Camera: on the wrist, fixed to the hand. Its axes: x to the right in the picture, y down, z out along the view.
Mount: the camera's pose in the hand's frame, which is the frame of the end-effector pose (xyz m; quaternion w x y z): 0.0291 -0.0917 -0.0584 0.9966 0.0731 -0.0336 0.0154
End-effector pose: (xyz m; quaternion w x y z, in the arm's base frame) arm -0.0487 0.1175 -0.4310 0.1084 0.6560 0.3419 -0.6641
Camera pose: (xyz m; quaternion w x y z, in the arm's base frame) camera -0.0599 0.2293 -0.4244 0.0818 0.6447 0.2785 -0.7072
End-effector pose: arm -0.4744 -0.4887 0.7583 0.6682 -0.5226 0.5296 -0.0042
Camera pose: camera -0.4530 -0.5871 0.8085 0.7220 -0.4640 0.5131 -0.0150
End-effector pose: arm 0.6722 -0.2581 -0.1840 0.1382 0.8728 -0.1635 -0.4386
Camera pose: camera 0.7510 -0.1809 -0.2065 0.0752 0.8627 -0.2131 -0.4524
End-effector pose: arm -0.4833 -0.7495 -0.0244 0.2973 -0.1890 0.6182 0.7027
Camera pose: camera -0.4514 -0.7960 -0.1218 0.3201 -0.1335 0.6604 0.6661
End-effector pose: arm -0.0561 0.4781 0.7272 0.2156 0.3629 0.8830 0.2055
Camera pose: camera -0.1564 0.4275 0.7209 0.2148 0.3979 0.8822 0.1314
